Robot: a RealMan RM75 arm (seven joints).
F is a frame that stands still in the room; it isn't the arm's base.
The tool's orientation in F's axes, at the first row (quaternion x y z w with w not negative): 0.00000 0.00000 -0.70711 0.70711
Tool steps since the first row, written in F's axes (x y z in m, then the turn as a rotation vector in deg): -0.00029 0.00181 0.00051 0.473 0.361 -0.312; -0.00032 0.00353 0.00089 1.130 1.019 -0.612; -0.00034 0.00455 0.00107 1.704 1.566 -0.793; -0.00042 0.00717 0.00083 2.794 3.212 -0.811; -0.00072 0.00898 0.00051 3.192 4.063 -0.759
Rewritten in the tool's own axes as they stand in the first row. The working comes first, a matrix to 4 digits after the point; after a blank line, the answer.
The tool's axes in the first row as the columns of a matrix, in F's axes (used below as rounded here):
0.0000 1.0000 0.0000
-1.0000 0.0000 0.0000
0.0000 0.0000 1.0000

-0.00181 -0.00029 0.00051 -0.361 0.473 -0.312; -0.00353 -0.00032 0.00089 -1.019 1.130 -0.612; -0.00455 -0.00034 0.00107 -1.566 1.704 -0.793; -0.00717 -0.00042 0.00083 -3.212 2.794 -0.811; -0.00898 -0.00072 0.00051 -4.063 3.192 -0.759
